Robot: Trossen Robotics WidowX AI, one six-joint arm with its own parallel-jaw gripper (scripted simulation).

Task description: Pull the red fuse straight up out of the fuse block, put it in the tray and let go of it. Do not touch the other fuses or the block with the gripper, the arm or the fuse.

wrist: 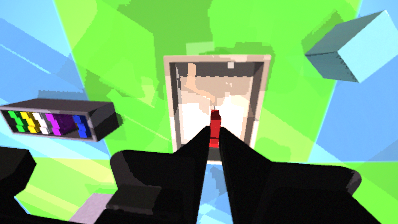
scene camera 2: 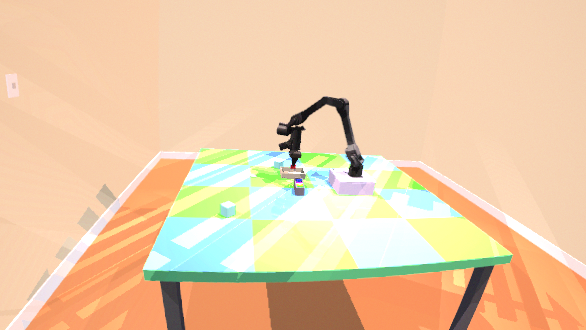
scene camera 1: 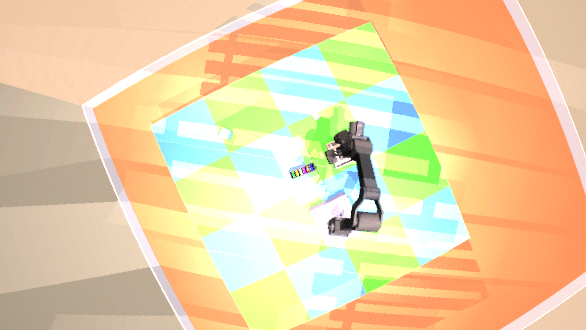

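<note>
A tray (wrist: pixel 235 84) can be seen in the scene, and so can a red fuse, carried by the gripper (wrist: pixel 214 130).
</note>
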